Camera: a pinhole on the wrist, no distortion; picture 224 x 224 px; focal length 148.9 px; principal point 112.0 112.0 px. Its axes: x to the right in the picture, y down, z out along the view. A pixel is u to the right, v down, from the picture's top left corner.
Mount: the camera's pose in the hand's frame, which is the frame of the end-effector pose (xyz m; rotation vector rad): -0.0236 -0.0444 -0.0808 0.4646 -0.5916 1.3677
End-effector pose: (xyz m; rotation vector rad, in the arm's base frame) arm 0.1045 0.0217 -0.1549 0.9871 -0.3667 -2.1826
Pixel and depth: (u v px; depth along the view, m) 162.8 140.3 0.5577
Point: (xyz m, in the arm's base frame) -0.2727 0.2977 0.1358
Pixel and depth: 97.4 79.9 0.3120
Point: -0.1345 0.2110 -0.1997
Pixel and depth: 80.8 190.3 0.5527
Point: -0.1212 0.5965 0.0111
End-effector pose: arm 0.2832 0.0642 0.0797 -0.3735 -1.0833 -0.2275
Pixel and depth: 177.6 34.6 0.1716
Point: 0.1843 0.0071 0.1876
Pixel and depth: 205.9 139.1 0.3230
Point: -0.0333 0.1085 0.1278
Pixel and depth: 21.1 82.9 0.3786
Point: 0.0523 -0.3387 0.1768
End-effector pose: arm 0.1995 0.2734 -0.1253 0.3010 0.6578 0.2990
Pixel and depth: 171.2 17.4 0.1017
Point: 0.2548 0.2009 -0.1556
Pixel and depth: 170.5 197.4 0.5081
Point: 0.2352 -0.0828 0.3306
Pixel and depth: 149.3 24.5 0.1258
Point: 0.2713 0.1792 -0.1572
